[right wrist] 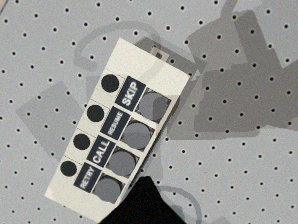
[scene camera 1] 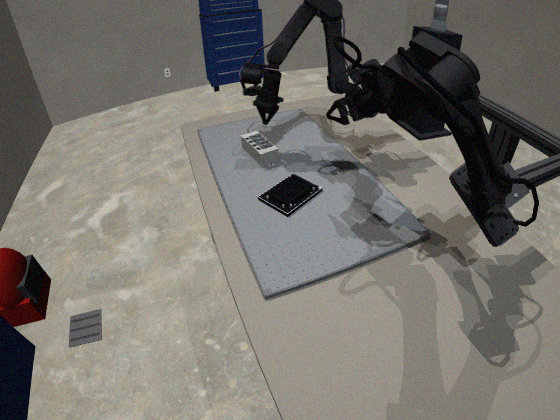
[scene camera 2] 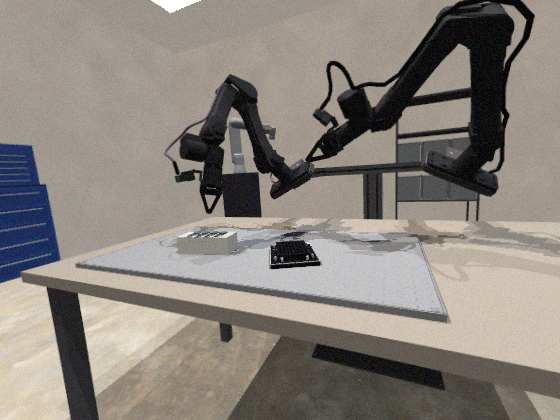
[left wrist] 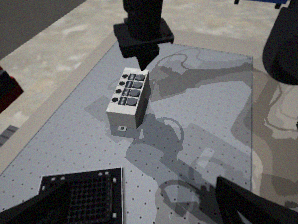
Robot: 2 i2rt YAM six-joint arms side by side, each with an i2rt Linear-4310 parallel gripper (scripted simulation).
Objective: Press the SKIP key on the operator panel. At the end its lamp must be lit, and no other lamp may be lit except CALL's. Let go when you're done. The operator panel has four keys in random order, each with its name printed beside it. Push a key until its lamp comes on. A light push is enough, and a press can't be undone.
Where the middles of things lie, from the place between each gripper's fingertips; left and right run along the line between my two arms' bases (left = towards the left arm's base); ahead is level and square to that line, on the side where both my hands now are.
Labels:
Now: right hand (scene camera 2: 208, 213) 2 cm short of the operator panel (scene camera 2: 200, 244), 1 cm to the right of it and 8 cm above it.
I see my left gripper (scene camera 1: 338, 111) 290 mm to the left of the operator panel, 220 mm above it and 150 mm short of it.

